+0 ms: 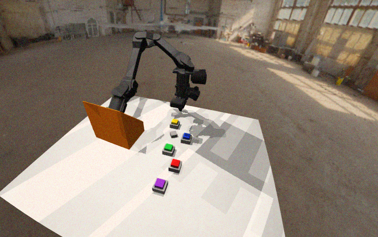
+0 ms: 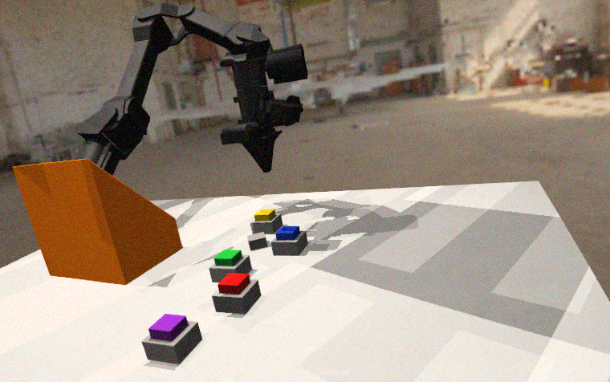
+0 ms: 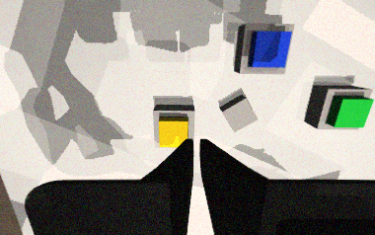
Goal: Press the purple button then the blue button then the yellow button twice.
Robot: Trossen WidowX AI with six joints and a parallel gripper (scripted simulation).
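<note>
Right now my gripper tip is 9 cm above the yellow button, 3 cm past it and 2 cm to the right of it. From my gripper tip the other things lie so: small grey block 12 cm below, 6 cm to the right, 2 cm behind; green button 17 cm to the right, 9 cm below, 3 cm behind; blue button 9 cm below, 8 cm to the right, 5 cm ahead.
</note>
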